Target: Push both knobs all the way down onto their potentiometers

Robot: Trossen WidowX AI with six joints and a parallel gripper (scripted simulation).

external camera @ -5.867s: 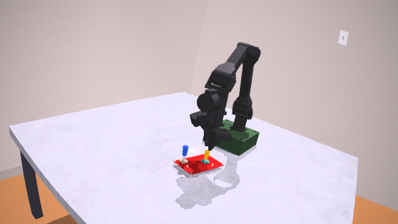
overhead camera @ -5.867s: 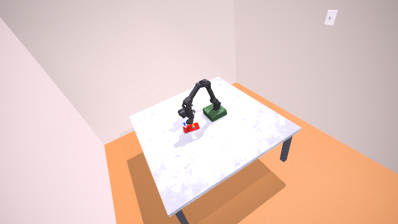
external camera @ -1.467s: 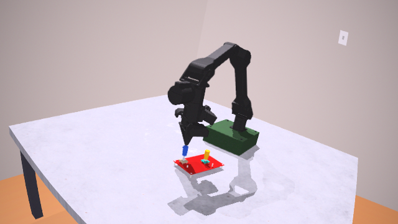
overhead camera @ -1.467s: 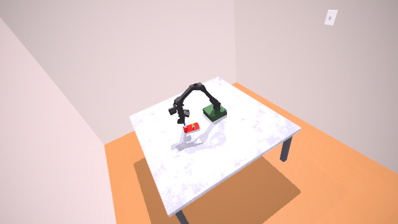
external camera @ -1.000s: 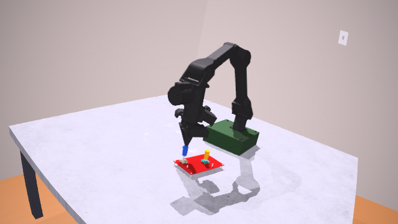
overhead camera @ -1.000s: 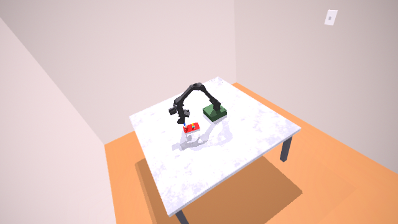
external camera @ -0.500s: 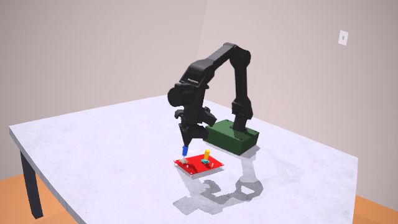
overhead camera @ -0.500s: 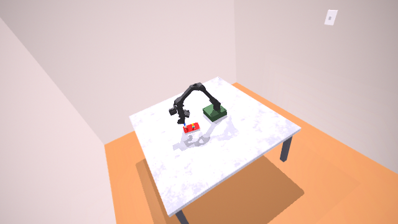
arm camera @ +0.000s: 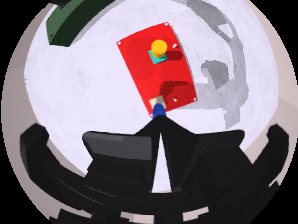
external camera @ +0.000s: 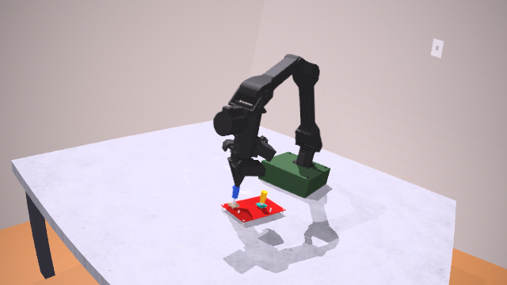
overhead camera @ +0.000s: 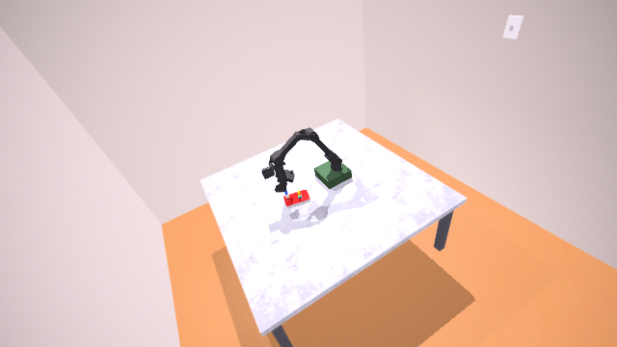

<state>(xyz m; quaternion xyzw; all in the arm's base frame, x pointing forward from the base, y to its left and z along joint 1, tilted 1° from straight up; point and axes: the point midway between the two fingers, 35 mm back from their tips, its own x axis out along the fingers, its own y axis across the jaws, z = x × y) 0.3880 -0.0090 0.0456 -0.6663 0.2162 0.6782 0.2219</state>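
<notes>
Now: gripper tip 2 cm above the blue knob. Also, from my gripper tip: orange knob 7 cm behind, 5 cm to the left, 3 cm below.
</notes>
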